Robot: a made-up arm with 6 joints.
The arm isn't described. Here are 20 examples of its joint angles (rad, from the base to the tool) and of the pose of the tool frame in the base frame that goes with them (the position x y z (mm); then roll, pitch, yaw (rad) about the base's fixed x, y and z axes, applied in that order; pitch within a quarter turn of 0, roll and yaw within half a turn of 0).
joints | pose
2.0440 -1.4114 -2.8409 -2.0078 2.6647 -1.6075 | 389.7 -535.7 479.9 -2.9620 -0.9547 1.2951
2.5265 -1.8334 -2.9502 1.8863 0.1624 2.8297 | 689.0 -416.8 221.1 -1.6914 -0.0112 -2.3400
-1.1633 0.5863 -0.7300 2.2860 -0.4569 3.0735 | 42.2 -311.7 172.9 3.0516 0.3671 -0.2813
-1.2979 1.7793 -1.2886 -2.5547 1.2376 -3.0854 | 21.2 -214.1 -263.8 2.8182 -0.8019 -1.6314
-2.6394 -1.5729 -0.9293 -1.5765 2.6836 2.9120 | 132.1 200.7 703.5 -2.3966 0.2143 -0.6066
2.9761 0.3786 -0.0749 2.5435 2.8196 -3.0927 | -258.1 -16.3 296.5 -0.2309 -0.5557 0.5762
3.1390 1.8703 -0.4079 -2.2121 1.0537 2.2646 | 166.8 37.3 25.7 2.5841 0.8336 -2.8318
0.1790 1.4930 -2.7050 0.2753 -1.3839 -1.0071 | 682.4 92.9 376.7 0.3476 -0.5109 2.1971
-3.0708 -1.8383 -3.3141 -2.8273 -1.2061 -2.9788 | 645.8 8.9 205.2 0.5394 0.7078 0.4242
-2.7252 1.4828 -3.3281 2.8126 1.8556 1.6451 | -605.2 -308.5 606.9 -0.5521 0.3559 -1.1801
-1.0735 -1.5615 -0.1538 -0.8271 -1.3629 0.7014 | 49.7 80.9 609.6 0.6835 -0.4870 2.4396
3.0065 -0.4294 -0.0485 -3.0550 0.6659 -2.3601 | -214.1 29.1 274.6 -2.1267 -0.6651 1.7430
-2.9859 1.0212 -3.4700 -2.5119 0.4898 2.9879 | -567.0 -102.0 879.6 -0.3698 -0.1506 0.5610
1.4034 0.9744 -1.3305 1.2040 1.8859 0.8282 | -26.4 499.4 111.3 1.2173 1.0522 -1.5994
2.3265 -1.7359 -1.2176 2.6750 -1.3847 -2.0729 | 216.5 -157.3 648.7 -1.5496 -0.5862 0.2860
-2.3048 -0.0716 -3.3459 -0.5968 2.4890 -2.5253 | -26.7 71.7 1003.7 2.4077 0.5638 -0.6529
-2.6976 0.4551 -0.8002 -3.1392 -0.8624 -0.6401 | -258.2 -123.2 252.2 2.8133 -0.4073 1.1504
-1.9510 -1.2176 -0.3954 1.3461 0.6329 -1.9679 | -76.3 -180.1 620.1 1.7419 -0.9599 0.0972
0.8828 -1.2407 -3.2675 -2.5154 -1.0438 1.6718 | -455.2 -439.9 597.9 -0.2062 0.6354 2.7200
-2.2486 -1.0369 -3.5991 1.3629 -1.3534 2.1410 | 272.1 513.3 484.6 -1.9790 -1.0875 1.0221
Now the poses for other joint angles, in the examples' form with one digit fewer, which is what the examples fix.
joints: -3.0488 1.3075 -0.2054 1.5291 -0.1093 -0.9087
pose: 22 90 89 2.253 0.769 2.300
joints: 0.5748 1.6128 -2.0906 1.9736 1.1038 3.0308
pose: 510 388 -108 2.004 -0.965 2.791
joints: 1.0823 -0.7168 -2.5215 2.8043 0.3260 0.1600
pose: -110 -236 1109 -0.036 -0.417 0.907
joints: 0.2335 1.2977 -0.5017 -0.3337 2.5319 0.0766
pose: 87 -20 166 -0.250 -0.135 -2.558
